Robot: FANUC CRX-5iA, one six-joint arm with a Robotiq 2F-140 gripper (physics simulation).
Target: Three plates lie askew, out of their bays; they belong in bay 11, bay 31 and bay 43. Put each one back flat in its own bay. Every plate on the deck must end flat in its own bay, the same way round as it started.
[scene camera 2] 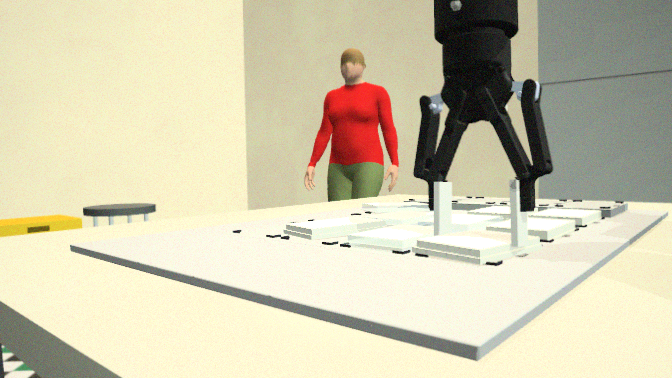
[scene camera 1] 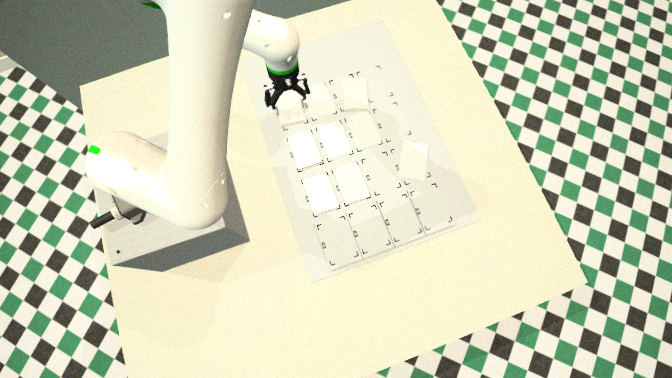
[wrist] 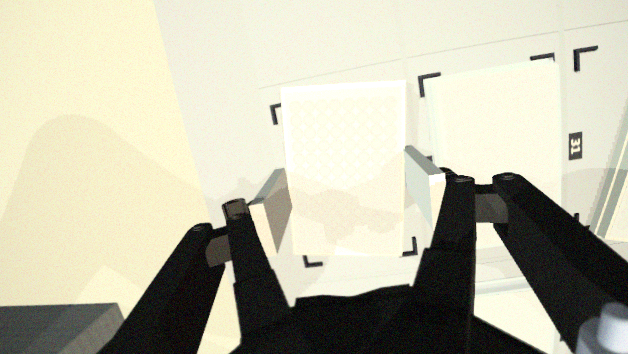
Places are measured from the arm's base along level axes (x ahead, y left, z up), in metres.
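Where they show: gripper, fingertip midpoint: (scene camera 2: 479,243) (scene camera 1: 289,107) (wrist: 345,177).
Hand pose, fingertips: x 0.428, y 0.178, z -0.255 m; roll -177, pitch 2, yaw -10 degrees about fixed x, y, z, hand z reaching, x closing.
Note:
After its pixels a point has its place.
My gripper (scene camera 1: 290,100) @(x 0.428, y 0.178, z -0.255 m) (scene camera 2: 478,235) @(x 0.428, y 0.178, z -0.255 m) (wrist: 345,177) @(x 0.428, y 0.178, z -0.255 m) is shut on a white plate (scene camera 1: 291,112) @(x 0.425, y 0.156, z -0.249 m) (scene camera 2: 447,246) @(x 0.445, y 0.240, z -0.250 m) (wrist: 345,135) @(x 0.439, y 0.207, z -0.248 m) across its width. This plate is low over or on the first bay of the far row, left of the 21 bay; it looks level, slightly turned against the corner marks. Contact with the deck is unclear. A second plate (scene camera 1: 355,94) @(x 0.655, y 0.103, z -0.249 m) (scene camera 2: 330,227) @(x 0.635, y 0.158, z -0.250 m) lies askew, covering part of bay 31 and reaching toward the bay on its right. A third plate (scene camera 1: 414,160) @(x 0.696, y -0.211, z -0.249 m) lies turned over the right part of bay 43. The 31 label (wrist: 575,146) @(x 0.593, y 0.142, z -0.265 m) shows in the wrist view.
The grey deck (scene camera 1: 400,60) @(x 0.882, y 0.152, z -0.265 m) (scene camera 2: 250,280) @(x 0.573, y 0.396, z -0.265 m) lies on a cream table (scene camera 1: 280,320) @(x 0.067, y -0.434, z -0.275 m). A neighbouring plate (scene camera 1: 321,100) @(x 0.539, y 0.144, z -0.251 m) (wrist: 495,150) @(x 0.531, y 0.163, z -0.250 m) sits close to the right finger. More plates fill bays in the middle rows. A person in red (scene camera 2: 355,125) stands beyond the table.

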